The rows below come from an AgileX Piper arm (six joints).
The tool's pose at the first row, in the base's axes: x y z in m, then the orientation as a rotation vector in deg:
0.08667 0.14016 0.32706 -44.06 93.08 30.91
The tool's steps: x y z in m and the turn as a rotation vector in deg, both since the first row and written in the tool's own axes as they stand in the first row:
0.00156 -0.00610 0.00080 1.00 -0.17 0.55
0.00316 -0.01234 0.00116 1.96 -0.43 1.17
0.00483 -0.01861 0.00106 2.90 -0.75 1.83
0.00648 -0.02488 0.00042 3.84 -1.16 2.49
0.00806 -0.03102 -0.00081 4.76 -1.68 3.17
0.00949 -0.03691 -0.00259 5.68 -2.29 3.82
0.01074 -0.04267 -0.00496 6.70 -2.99 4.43
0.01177 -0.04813 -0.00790 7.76 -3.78 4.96
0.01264 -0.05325 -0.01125 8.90 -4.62 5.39
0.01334 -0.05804 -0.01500 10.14 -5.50 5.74
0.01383 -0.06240 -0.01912 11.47 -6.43 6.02
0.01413 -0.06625 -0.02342 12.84 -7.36 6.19
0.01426 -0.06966 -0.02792 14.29 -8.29 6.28
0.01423 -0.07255 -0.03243 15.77 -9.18 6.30
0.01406 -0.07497 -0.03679 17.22 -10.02 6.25
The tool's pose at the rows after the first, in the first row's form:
0.09157 0.13633 0.32579 -42.83 93.33 30.50
0.09627 0.13208 0.32457 -41.54 93.52 30.21
0.10067 0.12747 0.32337 -40.21 93.66 29.98
0.10472 0.12248 0.32230 -38.85 93.71 29.77
0.10828 0.11716 0.32141 -37.44 93.65 29.62
0.11130 0.11165 0.32074 -36.03 93.50 29.48
0.11384 0.10584 0.32037 -34.55 93.24 29.25
0.11580 0.09987 0.32029 -33.07 92.86 28.96
0.11724 0.09386 0.32043 -31.60 92.40 28.55
0.11818 0.08782 0.32079 -30.10 91.86 28.00
0.11858 0.08185 0.32140 -28.59 91.25 27.35
0.11850 0.07612 0.32220 -27.13 90.59 26.58
0.11797 0.07059 0.32317 -25.68 89.90 25.70
0.11707 0.06542 0.32427 -24.29 89.20 24.74
0.11593 0.06071 0.32544 -22.99 88.51 23.74

